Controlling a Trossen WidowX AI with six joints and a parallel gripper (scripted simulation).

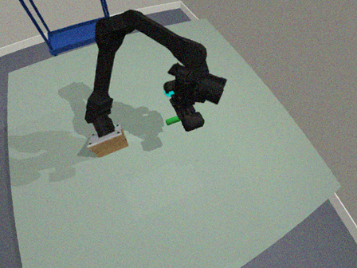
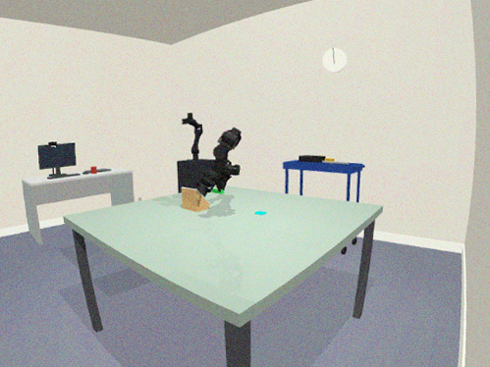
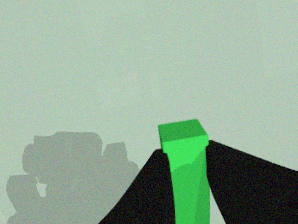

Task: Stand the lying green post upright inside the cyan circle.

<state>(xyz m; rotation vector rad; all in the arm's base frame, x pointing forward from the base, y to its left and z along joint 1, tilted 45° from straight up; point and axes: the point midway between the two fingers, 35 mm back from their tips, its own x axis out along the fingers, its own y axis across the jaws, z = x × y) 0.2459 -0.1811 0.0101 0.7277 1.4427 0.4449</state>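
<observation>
Right now the cyan circle is 9 cm ahead of my gripper tip, 21 cm to the left of it and 14 cm below it. Also, from my gripper tip: green post (2 cm behind).
</observation>
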